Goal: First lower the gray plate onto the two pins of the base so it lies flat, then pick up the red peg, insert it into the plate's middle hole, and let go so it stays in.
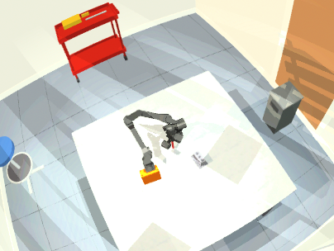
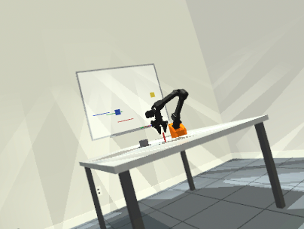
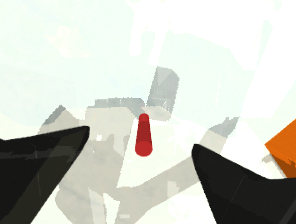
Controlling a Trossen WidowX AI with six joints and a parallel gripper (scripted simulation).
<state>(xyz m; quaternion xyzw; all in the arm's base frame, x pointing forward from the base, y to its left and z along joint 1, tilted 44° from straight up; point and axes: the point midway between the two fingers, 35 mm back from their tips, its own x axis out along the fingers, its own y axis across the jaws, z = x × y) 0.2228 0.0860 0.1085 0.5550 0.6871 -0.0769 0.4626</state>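
My gripper tip is 3 cm above the red peg. From my gripper tip the other things lie so: gray plate 12 cm ahead, 18 cm to the right, 2 cm below; base 12 cm ahead, 18 cm to the right, 6 cm below.
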